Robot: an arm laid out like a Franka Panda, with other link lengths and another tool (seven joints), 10 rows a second.
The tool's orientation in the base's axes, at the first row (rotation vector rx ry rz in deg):
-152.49 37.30 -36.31
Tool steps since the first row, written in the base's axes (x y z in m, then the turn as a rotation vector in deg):
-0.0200 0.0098 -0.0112 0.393 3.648 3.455
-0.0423 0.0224 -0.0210 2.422 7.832 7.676
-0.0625 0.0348 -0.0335 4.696 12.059 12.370
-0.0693 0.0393 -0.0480 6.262 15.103 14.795
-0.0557 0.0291 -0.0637 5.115 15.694 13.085
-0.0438 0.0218 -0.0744 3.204 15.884 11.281
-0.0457 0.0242 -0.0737 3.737 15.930 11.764
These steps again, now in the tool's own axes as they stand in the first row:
-0.0246 0.0034 0.0017 -0.333 -4.619 -1.989
-0.0520 0.0047 0.0017 0.631 -10.579 -3.716
-0.0786 0.0064 0.0049 1.930 -16.855 -5.715
-0.0912 0.0110 0.0148 2.483 -20.960 -6.380
-0.0806 0.0212 0.0326 0.692 -20.355 -5.372
-0.0711 0.0275 0.0460 -1.539 -19.104 -4.741
-0.0736 0.0258 0.0450 -0.973 -19.529 -4.880

